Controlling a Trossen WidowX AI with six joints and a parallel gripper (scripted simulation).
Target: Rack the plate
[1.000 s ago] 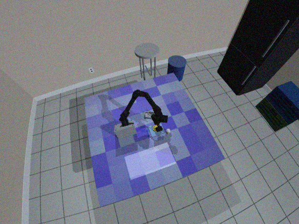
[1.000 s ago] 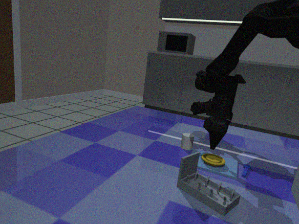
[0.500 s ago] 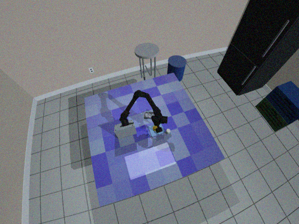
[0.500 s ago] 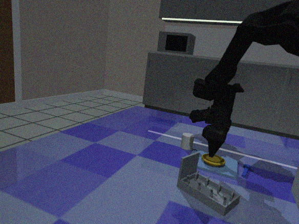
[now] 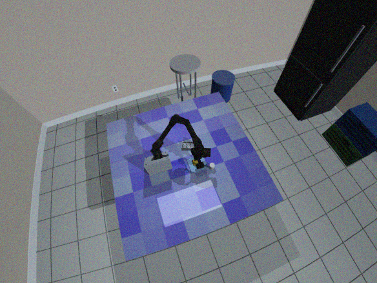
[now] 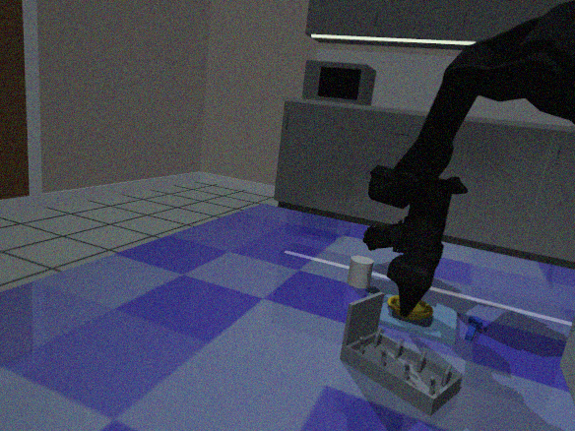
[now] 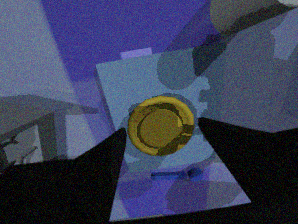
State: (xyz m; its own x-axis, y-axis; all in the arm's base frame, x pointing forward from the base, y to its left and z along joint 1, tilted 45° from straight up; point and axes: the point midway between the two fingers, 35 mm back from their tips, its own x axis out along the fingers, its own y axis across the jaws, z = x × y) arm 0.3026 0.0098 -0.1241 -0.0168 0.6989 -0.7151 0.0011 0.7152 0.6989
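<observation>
Now: the grey dish rack 2 cm behind my gripper tip, 18 cm to the left of it and 1 cm above it. Also, from my gripper tip: blue spoon (10 cm behind, 3 cm to the right, 1 cm below); yellow plate (right at my gripper tip).
</observation>
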